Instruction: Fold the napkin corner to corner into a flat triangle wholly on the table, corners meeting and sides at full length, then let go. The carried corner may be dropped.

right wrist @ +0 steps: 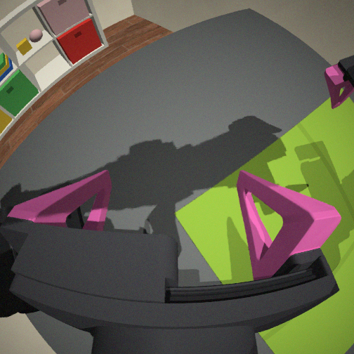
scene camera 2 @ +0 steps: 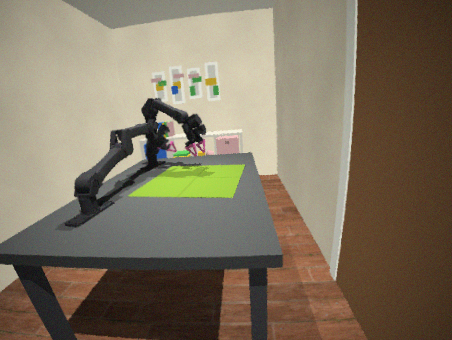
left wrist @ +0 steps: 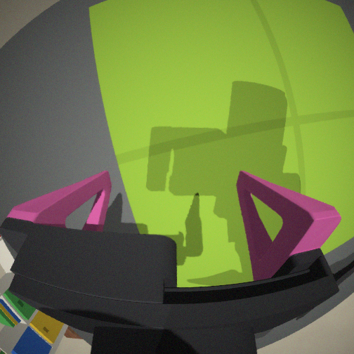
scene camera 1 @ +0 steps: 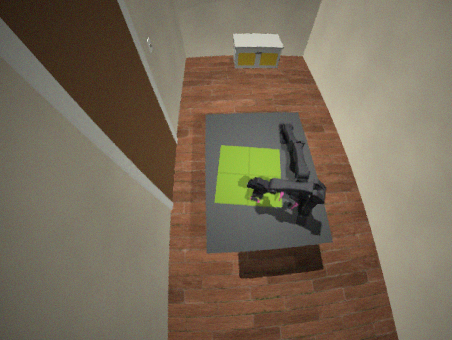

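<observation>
The lime-green square napkin (scene camera 1: 232, 160) (scene camera 2: 215, 185) (left wrist: 175, 60) (right wrist: 205, 225) lies flat and unfolded on the grey table (scene camera 1: 220, 230) (scene camera 2: 200, 230) (left wrist: 45, 95) (right wrist: 225, 60), with faint crossing lines through its middle. My left gripper (scene camera 1: 255, 199) (scene camera 2: 199, 152) (left wrist: 173, 177) is open above the napkin's edge region; in its wrist view the napkin's left edge runs between the fingers. My right gripper (scene camera 1: 288, 200) (scene camera 2: 168, 149) (right wrist: 173, 177) is open and above the table beside a napkin corner, which shows between its fingers in the right wrist view. Both grippers are empty.
The two arms are close together, and their shadows fall on the napkin and table. One left finger shows at the right edge of the right wrist view. A white cabinet (scene camera 1: 257, 41) stands on the floor at the back. A shelf unit (right wrist: 104, 40) with coloured bins stands beyond the table.
</observation>
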